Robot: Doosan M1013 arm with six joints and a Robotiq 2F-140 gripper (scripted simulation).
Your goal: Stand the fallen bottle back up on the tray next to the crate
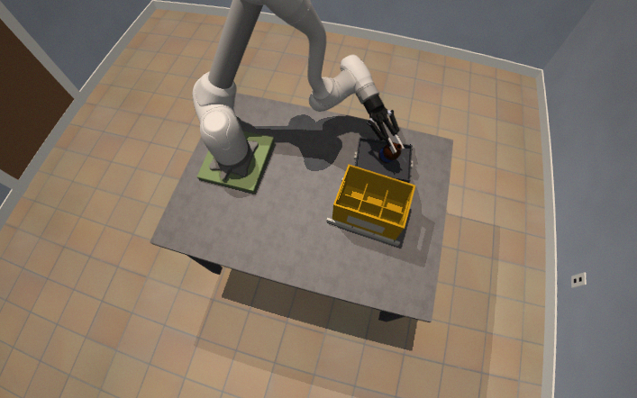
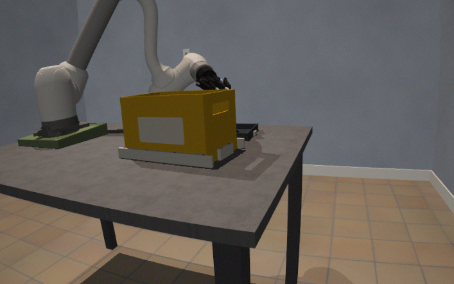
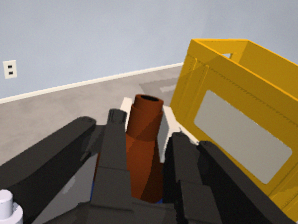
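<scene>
The bottle lies 60 mm below my hand. Also, from my hand: yellow crate 270 mm to the right, 70 mm below, 40 mm behind; tray 140 mm below, 20 mm behind.
</scene>
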